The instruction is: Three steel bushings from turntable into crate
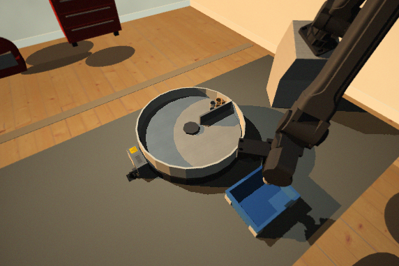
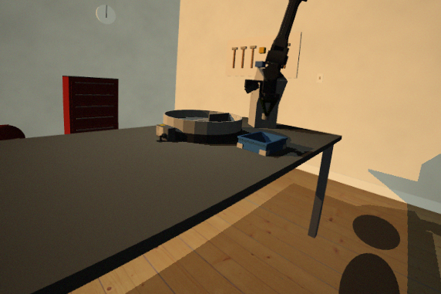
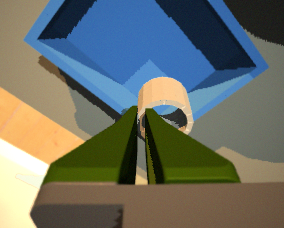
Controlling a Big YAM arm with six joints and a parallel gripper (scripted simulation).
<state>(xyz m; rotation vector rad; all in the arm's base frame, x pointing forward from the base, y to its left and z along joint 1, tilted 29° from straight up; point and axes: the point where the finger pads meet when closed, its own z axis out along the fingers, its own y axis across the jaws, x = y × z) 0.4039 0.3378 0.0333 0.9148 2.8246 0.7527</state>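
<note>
The blue crate lies 1 cm to the right of my hand and 13 cm below it. From my hand the other things lie so: round turntable (11 cm ahead, 35 cm to the right, 10 cm below).
</note>
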